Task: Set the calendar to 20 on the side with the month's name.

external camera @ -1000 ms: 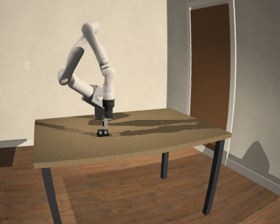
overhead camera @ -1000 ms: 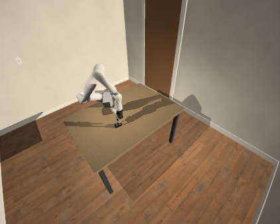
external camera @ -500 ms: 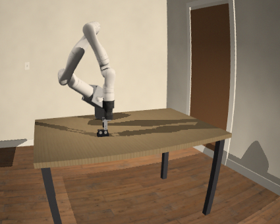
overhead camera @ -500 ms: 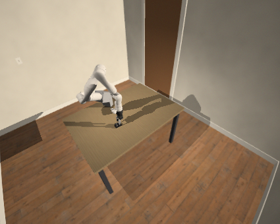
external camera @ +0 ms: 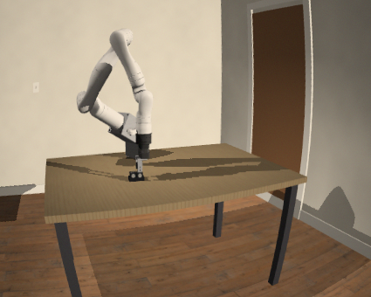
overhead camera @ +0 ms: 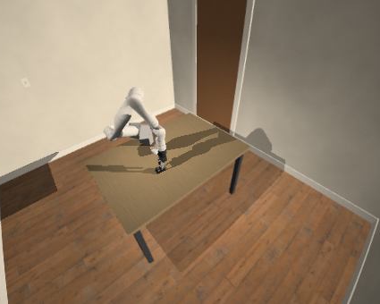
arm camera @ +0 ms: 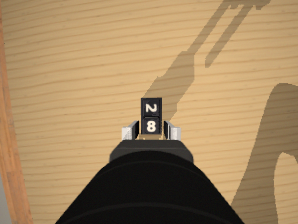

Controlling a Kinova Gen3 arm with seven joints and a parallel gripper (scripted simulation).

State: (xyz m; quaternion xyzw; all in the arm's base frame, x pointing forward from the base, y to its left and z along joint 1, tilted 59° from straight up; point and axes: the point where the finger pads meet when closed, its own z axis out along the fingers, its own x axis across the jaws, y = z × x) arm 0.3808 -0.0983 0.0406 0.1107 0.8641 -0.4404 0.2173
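My gripper is now 4 cm above the dark cube. The rest, counted from my hand: dark tray (6 cm below, 1 cm to the right, 1 cm behind).
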